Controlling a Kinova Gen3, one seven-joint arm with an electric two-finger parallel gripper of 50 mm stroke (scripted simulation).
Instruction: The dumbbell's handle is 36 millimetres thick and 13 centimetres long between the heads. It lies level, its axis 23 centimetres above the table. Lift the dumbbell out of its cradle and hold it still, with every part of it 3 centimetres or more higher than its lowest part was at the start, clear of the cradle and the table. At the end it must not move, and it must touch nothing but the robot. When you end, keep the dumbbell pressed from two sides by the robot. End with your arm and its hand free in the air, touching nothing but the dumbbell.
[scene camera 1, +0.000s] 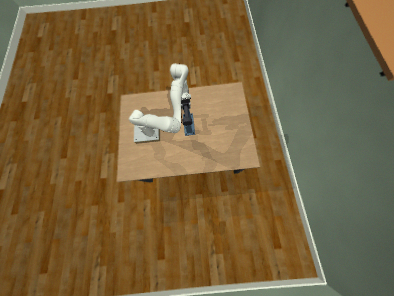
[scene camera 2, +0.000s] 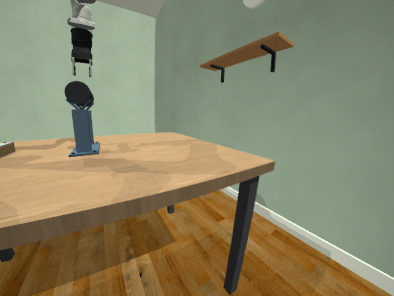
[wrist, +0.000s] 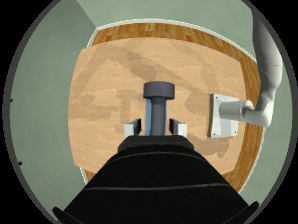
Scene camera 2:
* gripper: 82, 75
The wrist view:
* gripper: 155, 124
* dumbbell: 158, 91
